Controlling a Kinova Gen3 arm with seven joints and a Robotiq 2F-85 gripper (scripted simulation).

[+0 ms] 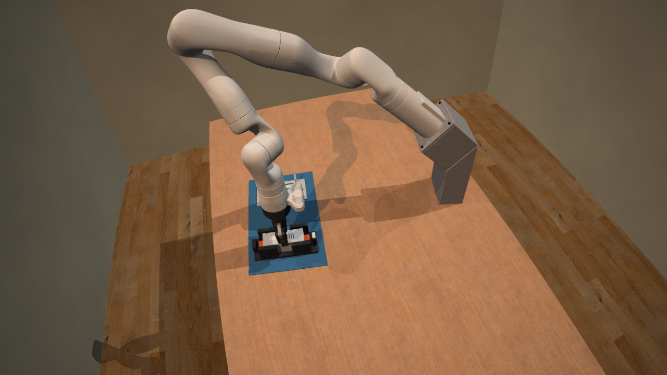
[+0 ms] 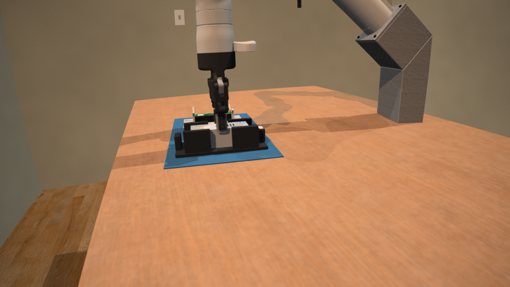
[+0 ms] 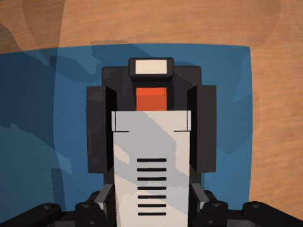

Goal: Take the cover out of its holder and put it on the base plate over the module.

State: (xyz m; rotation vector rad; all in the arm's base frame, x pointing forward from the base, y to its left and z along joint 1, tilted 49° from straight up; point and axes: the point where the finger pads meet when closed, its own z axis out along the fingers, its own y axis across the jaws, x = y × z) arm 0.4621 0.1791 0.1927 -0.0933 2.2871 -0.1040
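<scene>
My gripper is now 30 mm above the light grey cover.
</scene>
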